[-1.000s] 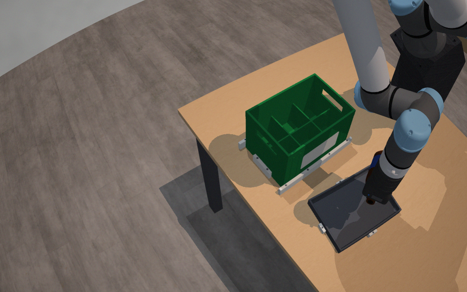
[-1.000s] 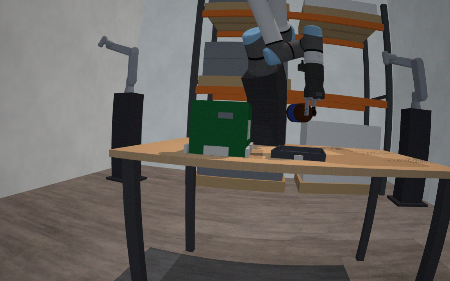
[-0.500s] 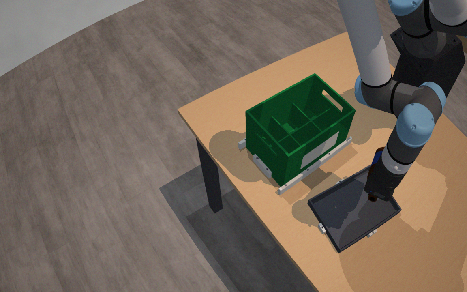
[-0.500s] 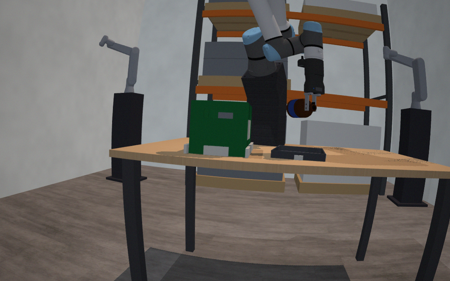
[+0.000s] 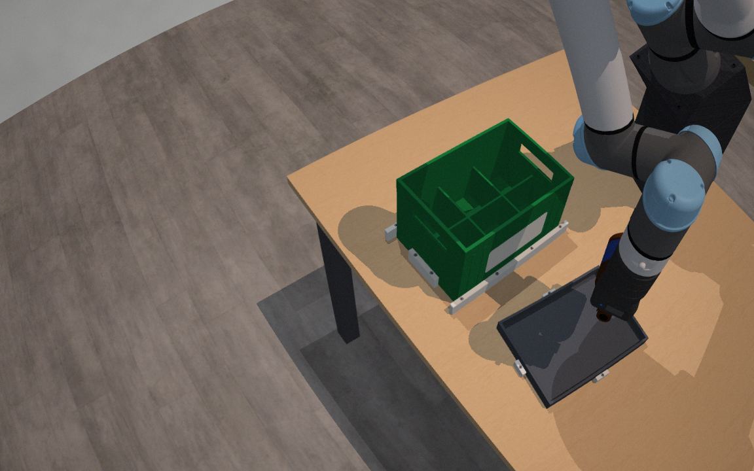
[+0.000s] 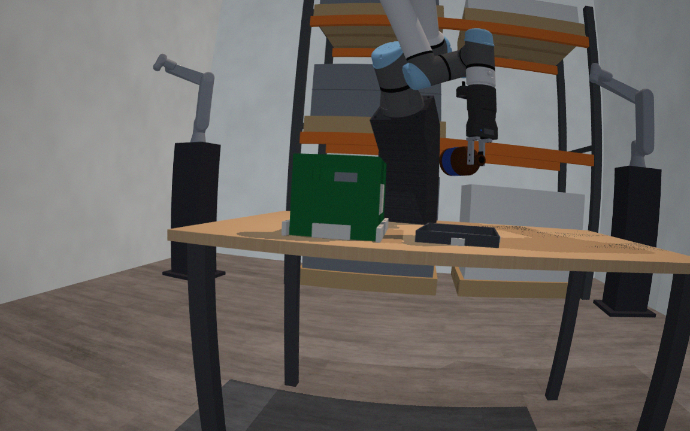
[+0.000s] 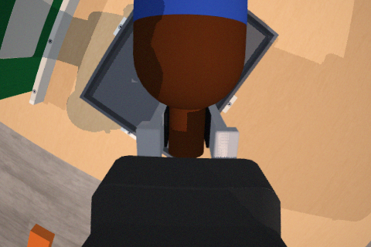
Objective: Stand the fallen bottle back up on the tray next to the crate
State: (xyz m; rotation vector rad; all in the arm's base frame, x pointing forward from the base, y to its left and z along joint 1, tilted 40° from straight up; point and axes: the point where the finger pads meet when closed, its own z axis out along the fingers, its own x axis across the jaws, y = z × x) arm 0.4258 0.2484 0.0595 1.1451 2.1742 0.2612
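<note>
The brown bottle is 40 mm behind my hand, 30 mm to the right of it and 10 mm below it. The rest, counted from my hand: green crate: 10 mm ahead, 320 mm to the right, 110 mm below; then dark grey tray: 20 mm behind, 30 mm to the right, 190 mm below.
</note>
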